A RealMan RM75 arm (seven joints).
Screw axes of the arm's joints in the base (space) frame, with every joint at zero. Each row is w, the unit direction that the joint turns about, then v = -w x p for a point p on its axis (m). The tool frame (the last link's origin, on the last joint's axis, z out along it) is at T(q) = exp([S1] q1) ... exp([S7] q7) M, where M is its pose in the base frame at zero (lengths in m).
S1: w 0 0 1 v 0.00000 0.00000 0.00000
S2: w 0 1 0 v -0.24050 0.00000 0.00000
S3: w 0 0 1 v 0.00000 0.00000 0.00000
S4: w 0 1 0 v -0.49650 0.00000 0.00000
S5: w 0 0 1 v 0.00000 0.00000 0.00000
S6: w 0 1 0 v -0.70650 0.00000 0.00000
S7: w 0 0 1 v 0.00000 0.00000 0.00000
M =
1 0 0 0.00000
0 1 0 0.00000
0 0 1 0.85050
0 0 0 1
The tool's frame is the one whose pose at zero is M.
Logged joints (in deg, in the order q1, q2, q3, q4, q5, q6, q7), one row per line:
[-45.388, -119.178, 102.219, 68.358, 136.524, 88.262, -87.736]
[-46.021, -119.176, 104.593, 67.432, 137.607, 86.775, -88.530]
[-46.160, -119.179, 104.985, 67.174, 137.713, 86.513, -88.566]
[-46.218, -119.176, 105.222, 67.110, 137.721, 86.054, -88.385]
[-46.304, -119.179, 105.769, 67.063, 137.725, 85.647, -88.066]
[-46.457, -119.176, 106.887, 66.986, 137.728, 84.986, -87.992]
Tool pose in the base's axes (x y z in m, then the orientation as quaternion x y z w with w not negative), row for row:
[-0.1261, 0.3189, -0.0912, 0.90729, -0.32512, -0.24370, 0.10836]
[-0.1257, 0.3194, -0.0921, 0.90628, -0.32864, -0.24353, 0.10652]
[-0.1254, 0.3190, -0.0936, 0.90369, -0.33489, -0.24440, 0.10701]
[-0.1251, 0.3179, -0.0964, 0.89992, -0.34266, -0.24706, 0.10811]
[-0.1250, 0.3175, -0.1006, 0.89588, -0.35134, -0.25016, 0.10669]
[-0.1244, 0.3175, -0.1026, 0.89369, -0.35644, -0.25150, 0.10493]
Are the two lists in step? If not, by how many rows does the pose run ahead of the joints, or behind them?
The pose runs 2 rows ahead of the joints: the pose in row i belongs to the joints in row i + 2.
